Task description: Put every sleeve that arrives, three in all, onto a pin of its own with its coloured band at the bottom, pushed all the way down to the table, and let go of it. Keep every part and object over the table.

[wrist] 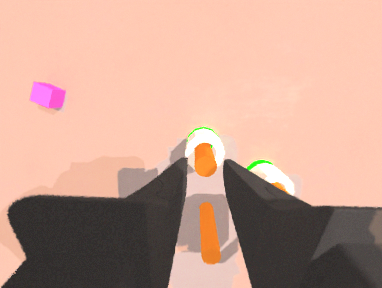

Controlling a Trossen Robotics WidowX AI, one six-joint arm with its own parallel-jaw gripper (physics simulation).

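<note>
A white sleeve (204, 136) with a green band low at its far edge stands around an orange pin (205, 162), whose top sticks out. A second white sleeve (284, 179), also with its green band low, stands around another orange pin (279, 187) at the right; the right finger hides part of it. A third orange pin (209, 232) is bare and shows between the fingers lower in the view. My gripper (205, 165) is partly open and holds nothing. Its fingertips appear at either side of the first sleeve's pin, above the table. A third sleeve does not show.
A small magenta block (47, 95) lies on the pink table (150, 45) at the upper left, away from the pins. The second sleeve and its pin stand close beside the right finger. Grey shadows fall around the pins and left of the gripper.
</note>
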